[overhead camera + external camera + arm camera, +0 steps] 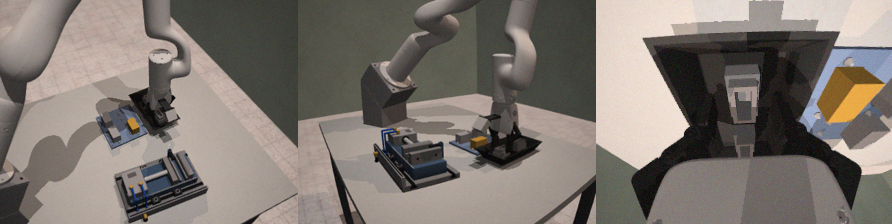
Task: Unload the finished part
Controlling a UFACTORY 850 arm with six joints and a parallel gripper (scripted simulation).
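Now: hand 120 mm past the orange block, 30 mm above it and 20 mm to the left of it. From my hand the other things lie so: blue plate: 170 mm behind, 50 mm below, 20 mm to the left; then blue vise: 300 mm to the right, 90 mm behind, 20 mm below.
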